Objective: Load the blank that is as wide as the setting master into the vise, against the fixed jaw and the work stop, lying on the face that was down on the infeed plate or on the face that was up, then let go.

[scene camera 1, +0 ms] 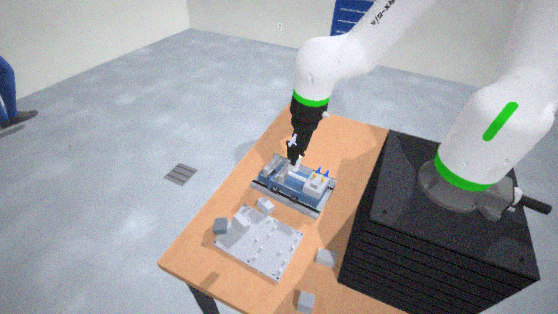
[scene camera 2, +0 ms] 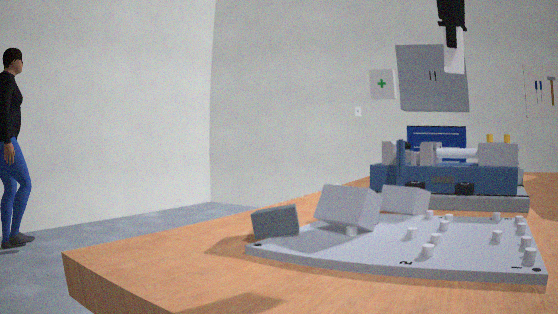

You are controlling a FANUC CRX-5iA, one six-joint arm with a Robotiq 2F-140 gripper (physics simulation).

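Where they show: gripper, between the fingertips: (scene camera 1: 293, 168) (scene camera 2: 454, 72); arm's base, origin of its link: (scene camera 1: 449, 185).
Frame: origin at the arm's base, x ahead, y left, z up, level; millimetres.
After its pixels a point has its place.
My gripper (scene camera 1: 296, 164) @[x 410, y 12, z -166 mm] (scene camera 2: 453, 55) @[x 410, y 12, z -166 mm] is shut with nothing between its fingers. It hangs above the left part of the blue vise (scene camera 1: 290, 186) @[x 430, y -22, z -302 mm] (scene camera 2: 441, 179) @[x 443, y -10, z -322 mm], well clear of it in the side view. No blank shows between the vise jaws. On the grey infeed plate (scene camera 1: 243, 247) @[x 445, y 255, z -354 mm] (scene camera 2: 468, 262) @[x 353, y 272, z -354 mm], a light grey blank (scene camera 1: 240, 223) @[x 492, y 208, z -312 mm] (scene camera 2: 347, 205) @[x 492, y 215, z -326 mm] leans tilted over a peg. A second light grey blank (scene camera 1: 265, 205) @[x 468, y 93, z -322 mm] (scene camera 2: 405, 199) @[x 468, y 102, z -336 mm] lies at the plate's far edge. A darker grey block (scene camera 1: 220, 225) @[x 552, y 244, z -330 mm] (scene camera 2: 274, 221) @[x 542, y 261, z -339 mm] lies on the table just off the plate's left corner.
Two more grey blocks (scene camera 1: 326, 257) @[x 196, y 151, z -325 mm] (scene camera 1: 305, 301) @[x 191, y 309, z -302 mm] lie on the wooden table (scene camera 1: 343, 140) @[x 381, y -489, z -362 mm] (scene camera 2: 155, 265) @[x 566, y 384, z -362 mm] near its front. The black pedestal (scene camera 1: 429, 242) @[x 12, y 169, z -23 mm] bearing the arm stands at the right. A person (scene camera 2: 11, 148) stands on the floor at the left.
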